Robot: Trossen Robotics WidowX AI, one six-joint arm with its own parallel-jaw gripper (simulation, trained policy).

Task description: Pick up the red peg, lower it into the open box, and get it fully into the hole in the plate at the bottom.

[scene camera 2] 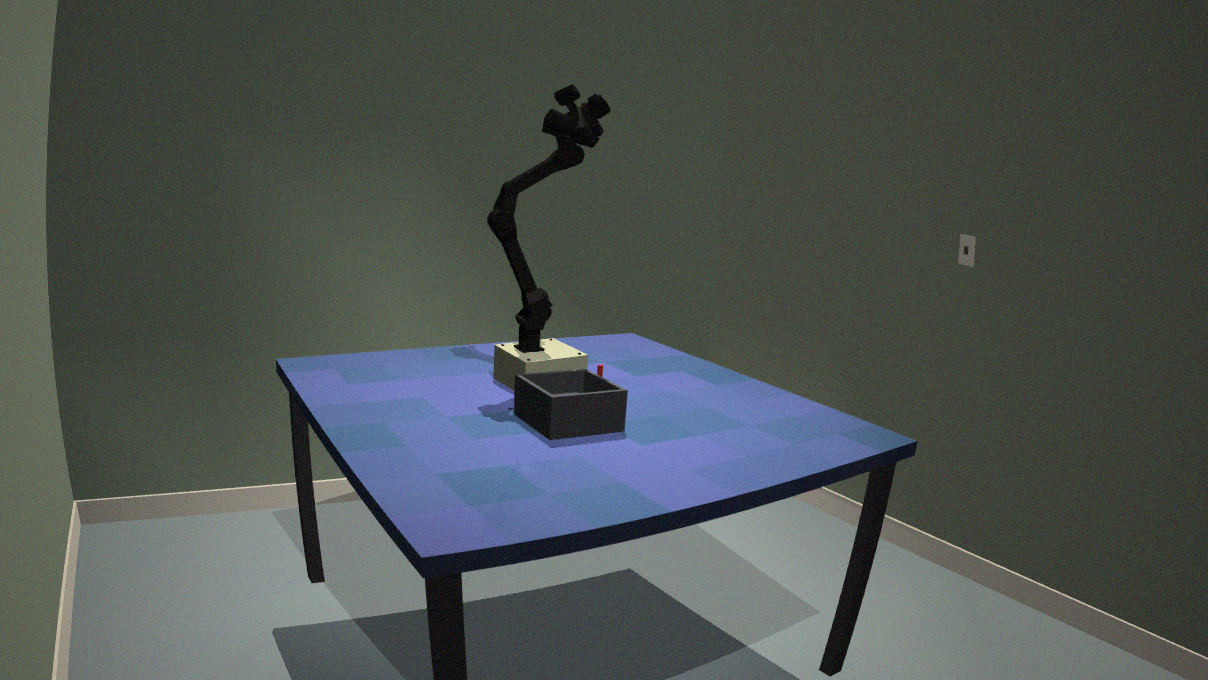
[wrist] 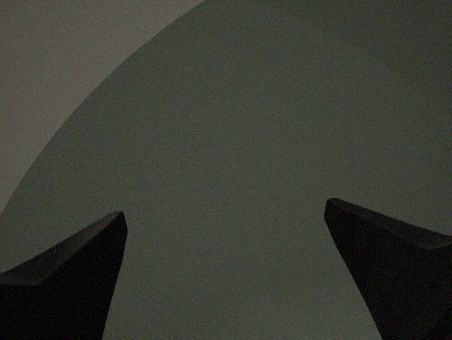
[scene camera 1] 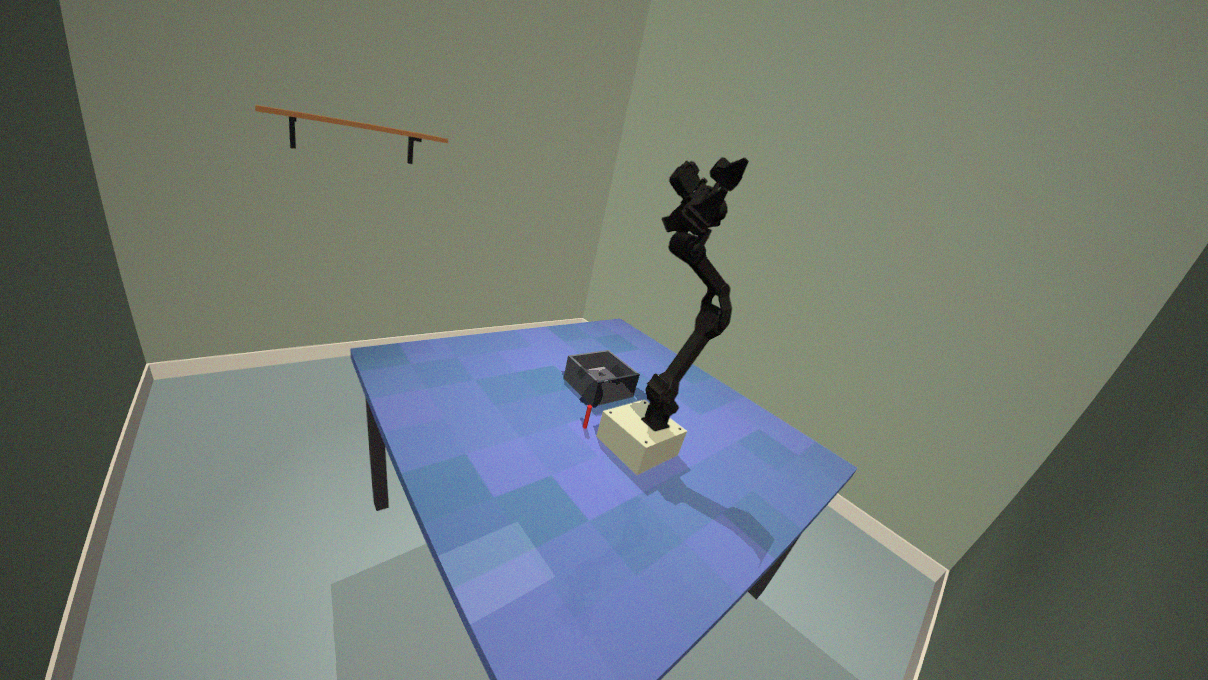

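Observation:
My gripper (scene camera 1: 736,174), (scene camera 2: 577,98), (wrist: 229,216). Dark box (scene camera 2: 600,407), (scene camera 1: 594,392); out of frame in the wrist view.

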